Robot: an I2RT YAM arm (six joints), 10 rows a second.
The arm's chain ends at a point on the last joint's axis. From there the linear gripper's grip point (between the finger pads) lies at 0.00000 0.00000 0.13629 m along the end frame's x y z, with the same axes.
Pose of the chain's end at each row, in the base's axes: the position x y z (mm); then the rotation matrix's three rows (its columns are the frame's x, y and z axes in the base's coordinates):
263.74, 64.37, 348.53; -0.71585, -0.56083, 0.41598; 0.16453, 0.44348, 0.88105; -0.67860, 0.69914, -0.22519
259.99, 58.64, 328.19; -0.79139, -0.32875, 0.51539; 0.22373, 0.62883, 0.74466; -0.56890, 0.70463, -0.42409
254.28, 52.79, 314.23; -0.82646, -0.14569, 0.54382; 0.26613, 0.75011, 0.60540; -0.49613, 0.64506, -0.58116
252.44, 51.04, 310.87; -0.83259, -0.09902, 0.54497; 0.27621, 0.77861, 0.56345; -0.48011, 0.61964, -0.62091
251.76, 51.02, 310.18; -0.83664, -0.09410, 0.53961; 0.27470, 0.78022, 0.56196; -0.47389, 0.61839, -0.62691
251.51, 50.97, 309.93; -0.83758, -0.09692, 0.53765; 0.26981, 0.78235, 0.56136; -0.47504, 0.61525, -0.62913
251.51, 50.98, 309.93; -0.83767, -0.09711, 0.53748; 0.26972, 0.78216, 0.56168; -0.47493, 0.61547, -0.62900
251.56, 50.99, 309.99; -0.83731, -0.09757, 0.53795; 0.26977, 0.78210, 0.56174; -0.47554, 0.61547, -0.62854
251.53, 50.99, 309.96; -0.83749, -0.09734, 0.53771; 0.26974, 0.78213, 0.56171; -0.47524, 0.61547, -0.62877
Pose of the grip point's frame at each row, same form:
320.43, 184.45, 317.84; -0.71585, -0.56083, 0.41598; 0.16453, 0.44348, 0.88105; -0.67860, 0.69914, -0.22519
330.23, 160.13, 270.39; -0.79139, -0.32875, 0.51539; 0.22373, 0.62883, 0.74466; -0.56890, 0.70463, -0.42409
328.40, 135.30, 235.02; -0.82646, -0.14569, 0.54382; 0.26613, 0.75011, 0.60540; -0.49613, 0.64506, -0.58116
326.71, 127.83, 226.25; -0.83259, -0.09902, 0.54497; 0.27621, 0.77861, 0.56345; -0.48011, 0.61964, -0.62091
325.30, 127.61, 224.74; -0.83664, -0.09410, 0.53961; 0.27470, 0.78022, 0.56196; -0.47389, 0.61839, -0.62691
324.79, 127.48, 224.19; -0.83758, -0.09692, 0.53765; 0.26981, 0.78235, 0.56136; -0.47504, 0.61525, -0.62913
324.76, 127.53, 224.20; -0.83767, -0.09711, 0.53748; 0.26972, 0.78216, 0.56168; -0.47493, 0.61547, -0.62900
324.88, 127.55, 224.33; -0.83731, -0.09757, 0.53795; 0.26977, 0.78210, 0.56174; -0.47554, 0.61547, -0.62854
324.81, 127.55, 224.26; -0.83749, -0.09734, 0.53771; 0.26974, 0.78213, 0.56171; -0.47524, 0.61547, -0.62877

